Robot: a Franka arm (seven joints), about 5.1 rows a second.
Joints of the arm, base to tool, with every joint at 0 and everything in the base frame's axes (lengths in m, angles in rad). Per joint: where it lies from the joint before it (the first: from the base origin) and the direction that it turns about. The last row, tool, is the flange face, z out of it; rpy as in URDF.
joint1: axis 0 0 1 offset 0.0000 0.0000 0.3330
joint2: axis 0 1 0 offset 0.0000 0.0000 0.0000
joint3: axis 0 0 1 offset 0.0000 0.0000 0.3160
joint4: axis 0 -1 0 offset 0.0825 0.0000 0.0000
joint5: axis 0 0 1 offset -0.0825 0.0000 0.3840
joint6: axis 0 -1 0 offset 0.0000 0.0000 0.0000
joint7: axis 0 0 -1 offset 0.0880 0.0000 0.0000
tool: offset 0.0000 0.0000 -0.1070 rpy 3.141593 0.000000 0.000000
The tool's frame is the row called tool.
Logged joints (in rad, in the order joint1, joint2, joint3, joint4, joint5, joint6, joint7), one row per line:
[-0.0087, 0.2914, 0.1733, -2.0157, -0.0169, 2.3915, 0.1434]
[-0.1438, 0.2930, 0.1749, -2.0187, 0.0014, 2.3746, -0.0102]
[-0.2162, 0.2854, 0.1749, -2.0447, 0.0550, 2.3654, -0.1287]
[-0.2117, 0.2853, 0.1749, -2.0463, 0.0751, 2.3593, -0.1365]
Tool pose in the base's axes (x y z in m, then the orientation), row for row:
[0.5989, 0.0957, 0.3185, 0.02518, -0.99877, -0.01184, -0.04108]
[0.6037, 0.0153, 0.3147, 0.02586, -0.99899, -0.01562, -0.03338]
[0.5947, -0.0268, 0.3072, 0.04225, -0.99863, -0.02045, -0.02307]
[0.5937, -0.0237, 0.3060, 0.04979, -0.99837, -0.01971, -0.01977]
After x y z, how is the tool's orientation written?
As a quaternion, w x y z.
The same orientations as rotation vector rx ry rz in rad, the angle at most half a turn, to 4 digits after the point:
[-3.0884, -0.0366, -0.1270]
[-3.0878, -0.0483, -0.1032]
[-3.0556, -0.0626, -0.0706]
[-3.0408, -0.0600, -0.0602]

